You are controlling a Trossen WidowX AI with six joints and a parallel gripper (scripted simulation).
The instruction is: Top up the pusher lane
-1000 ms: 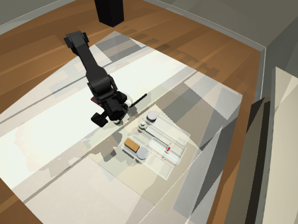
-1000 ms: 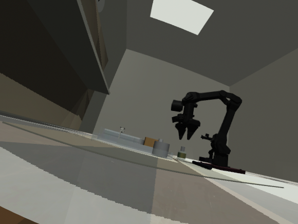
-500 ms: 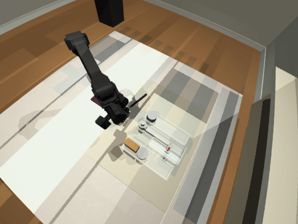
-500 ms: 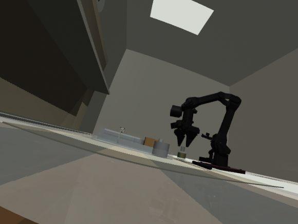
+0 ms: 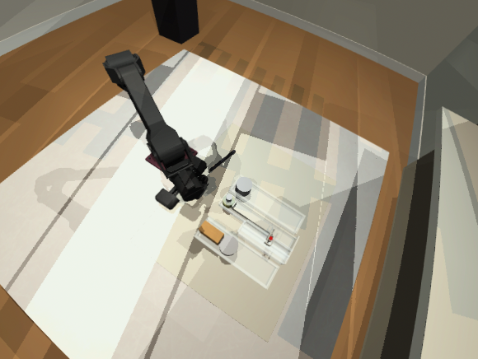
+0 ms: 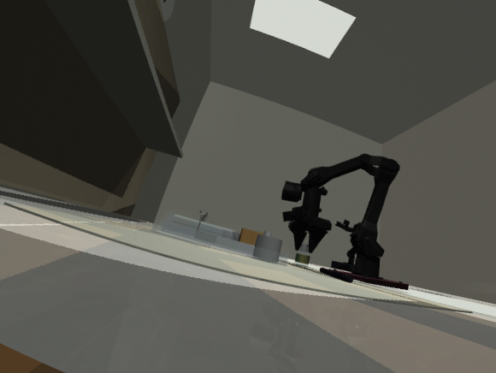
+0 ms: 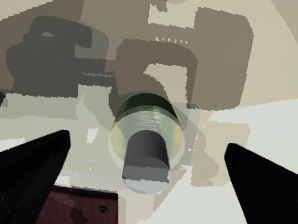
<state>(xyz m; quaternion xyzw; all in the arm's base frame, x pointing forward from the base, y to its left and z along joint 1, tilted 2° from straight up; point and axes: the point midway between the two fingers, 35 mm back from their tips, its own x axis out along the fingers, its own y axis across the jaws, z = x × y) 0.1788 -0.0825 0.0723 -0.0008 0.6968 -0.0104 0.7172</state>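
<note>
The brown box is 16 cm ahead of my gripper tip, 7 cm to the right of it and 1 cm below it. From my gripper tip the other things lie so: red mark (33 cm ahead, 1 cm to the left, 3 cm above).
</note>
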